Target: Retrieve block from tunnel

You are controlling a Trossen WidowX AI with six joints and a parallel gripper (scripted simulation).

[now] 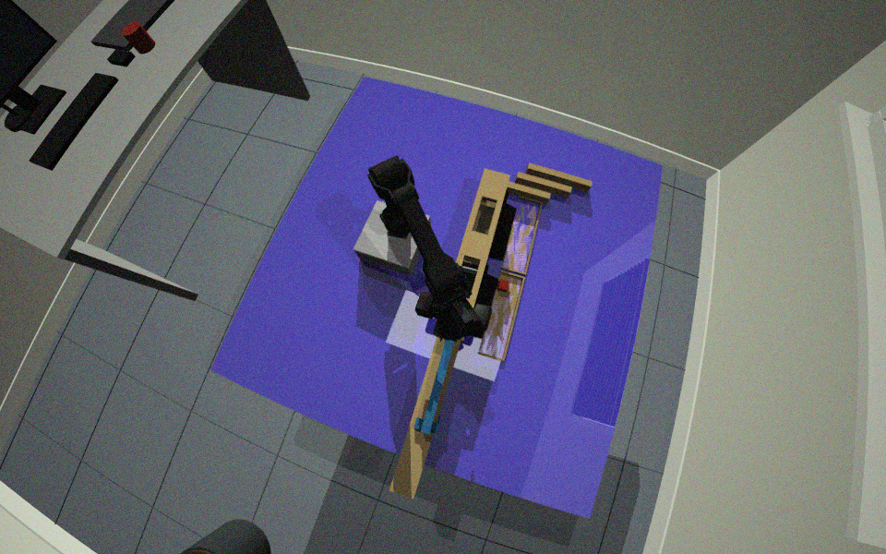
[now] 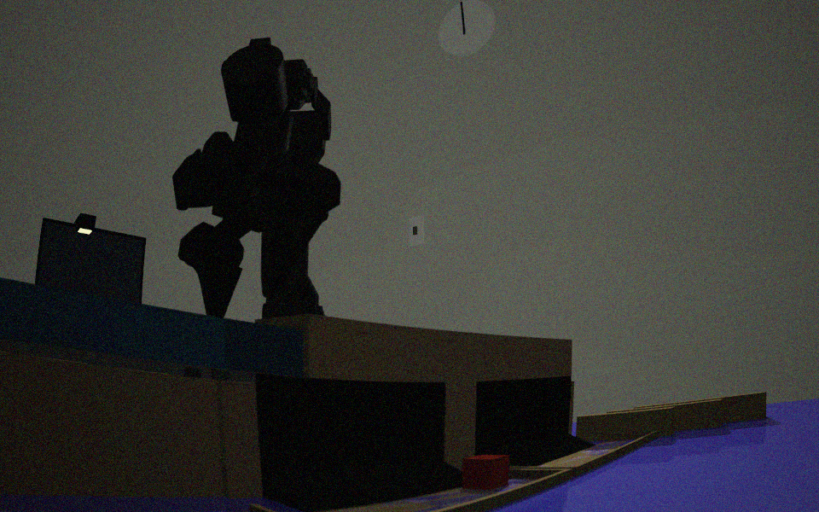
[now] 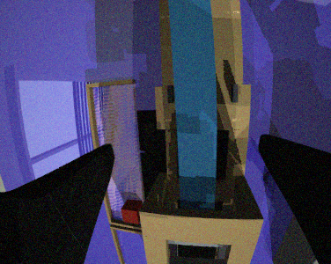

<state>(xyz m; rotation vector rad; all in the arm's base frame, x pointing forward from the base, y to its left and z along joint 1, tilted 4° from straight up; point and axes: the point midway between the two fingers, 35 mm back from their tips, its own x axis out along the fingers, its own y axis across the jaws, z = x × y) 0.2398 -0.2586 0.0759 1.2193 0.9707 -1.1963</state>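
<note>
Now: the tan covered tunnel 2 cm ahead of my gripper tip, 3 cm to the left of it and 8 cm below it.
</note>
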